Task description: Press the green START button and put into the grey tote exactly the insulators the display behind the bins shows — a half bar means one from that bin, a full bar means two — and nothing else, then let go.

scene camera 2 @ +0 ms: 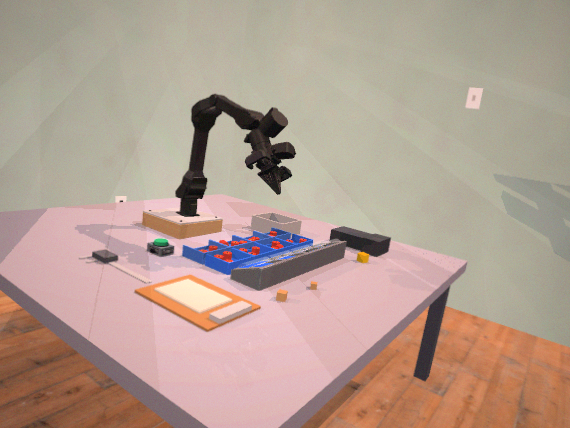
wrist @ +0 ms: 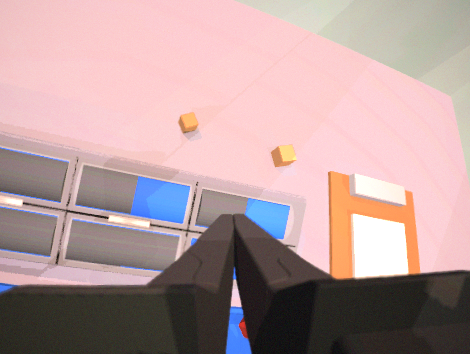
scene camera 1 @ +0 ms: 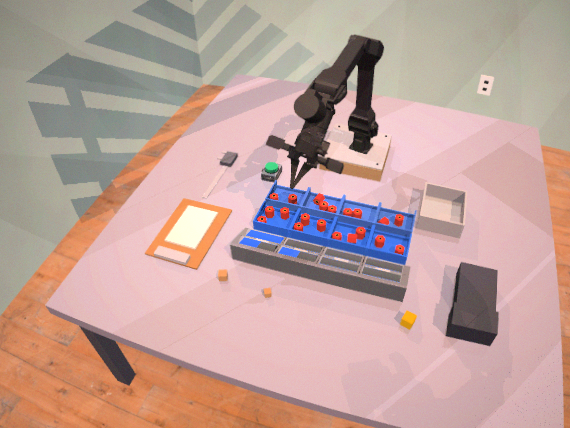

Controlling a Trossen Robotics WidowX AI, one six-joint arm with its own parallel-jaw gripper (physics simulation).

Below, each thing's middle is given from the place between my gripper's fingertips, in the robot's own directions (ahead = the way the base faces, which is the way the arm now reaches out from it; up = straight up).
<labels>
I see the grey tote [scene camera 1: 443,209] 32 cm behind my hand, 33 cm to the left of it and 20 cm below it. Round my hand: dark box [scene camera 1: 473,317] 4 cm behind, 49 cm to the left, 20 cm below.
</labels>
